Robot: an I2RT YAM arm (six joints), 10 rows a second.
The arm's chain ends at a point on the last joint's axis. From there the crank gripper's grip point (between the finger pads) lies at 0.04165 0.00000 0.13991 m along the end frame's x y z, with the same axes.
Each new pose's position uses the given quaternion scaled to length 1; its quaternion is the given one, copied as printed.
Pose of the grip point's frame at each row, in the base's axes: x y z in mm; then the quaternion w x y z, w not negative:
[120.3 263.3 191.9 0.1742 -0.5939 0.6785 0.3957]
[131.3 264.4 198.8 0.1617 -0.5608 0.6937 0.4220]
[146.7 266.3 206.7 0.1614 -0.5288 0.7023 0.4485]
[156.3 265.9 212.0 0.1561 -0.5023 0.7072 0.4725]
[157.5 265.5 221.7 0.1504 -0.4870 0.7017 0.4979]
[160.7 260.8 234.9 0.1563 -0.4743 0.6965 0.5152]
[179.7 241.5 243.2 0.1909 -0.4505 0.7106 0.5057]
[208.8 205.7 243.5 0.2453 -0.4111 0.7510 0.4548]
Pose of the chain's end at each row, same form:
[162.7 187.0 308.9 0.1742 -0.5939 0.6785 0.3957]
[179.4 183.8 310.6 0.1617 -0.5608 0.6937 0.4220]
[197.5 179.2 312.2 0.1614 -0.5288 0.7023 0.4485]
[210.4 173.9 311.6 0.1561 -0.5023 0.7072 0.4725]
[215.8 169.5 314.9 0.1504 -0.4870 0.7017 0.4979]
[219.5 160.5 323.1 0.1563 -0.4743 0.6965 0.5152]
[227.2 135.5 331.6 0.1909 -0.4505 0.7106 0.5057]
[232.1 98.3 339.6 0.2453 -0.4111 0.7510 0.4548]

